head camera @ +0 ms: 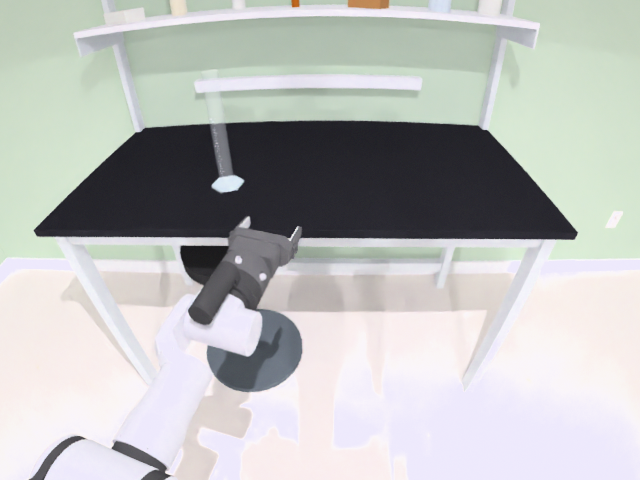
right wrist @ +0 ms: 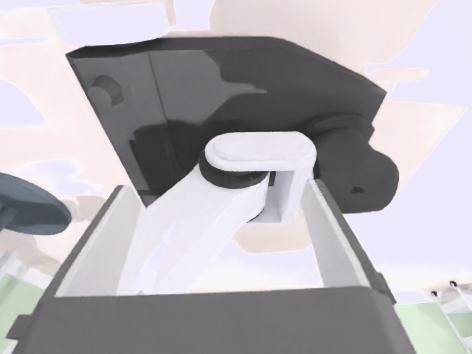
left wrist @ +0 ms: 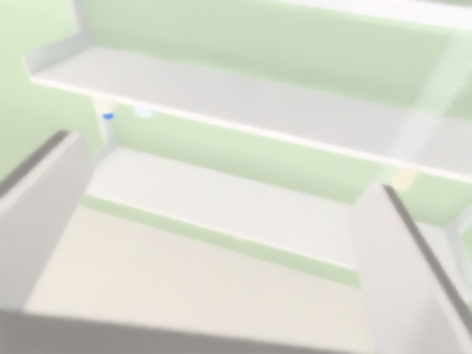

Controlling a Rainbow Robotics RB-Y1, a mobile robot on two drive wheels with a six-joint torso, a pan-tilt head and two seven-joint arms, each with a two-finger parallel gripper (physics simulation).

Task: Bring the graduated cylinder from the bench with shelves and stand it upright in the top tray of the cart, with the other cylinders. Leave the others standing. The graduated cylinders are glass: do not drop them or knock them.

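Frame: origin at the robot's base, x left, y back, z up, level; metres.
Seen in the pictures: left gripper, fingertip midpoint: (head camera: 273, 224) (left wrist: 228, 177); right gripper, fingertip midpoint: (right wrist: 220, 192).
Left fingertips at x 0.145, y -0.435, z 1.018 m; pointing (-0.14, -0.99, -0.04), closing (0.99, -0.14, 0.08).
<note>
A point is followed by its place in that frame.
The clear glass graduated cylinder (head camera: 221, 149) {x 0.354, y -0.743, z 1.039 m} (left wrist: 425, 105) {x 0.347, y -0.748, z 1.108 m} stands upright on its pale hexagonal foot on the black top of the bench (head camera: 361, 175) {x -0.034, y -0.844, z 0.915 m}, left of centre in the head view. In the left wrist view it shows, blurred, at the upper right, beyond the right-hand finger. My left gripper (head camera: 272, 226) {x 0.145, y -0.435, z 1.018 m} (left wrist: 228, 177) {x 0.145, y -0.435, z 1.018 m} is open and empty, at the bench's front edge, nearer the camera and a little right of the cylinder's foot in the head view. My right gripper (right wrist: 220, 192) {x -0.219, y 0.218, z 0.508 m} is open and empty. The cart and the other cylinders do not show.
A long shelf (head camera: 310, 13) {x 0.131, y -1.013, z 1.361 m} (left wrist: 225, 97) with bottles and boxes runs above the bench. A white bar (head camera: 310, 81) {x 0.169, y -1.276, z 1.091 m} is on the wall behind. A stool has its black seat (head camera: 199, 263) under the bench and its round base (head camera: 281, 356) (right wrist: 37, 212) on the floor.
</note>
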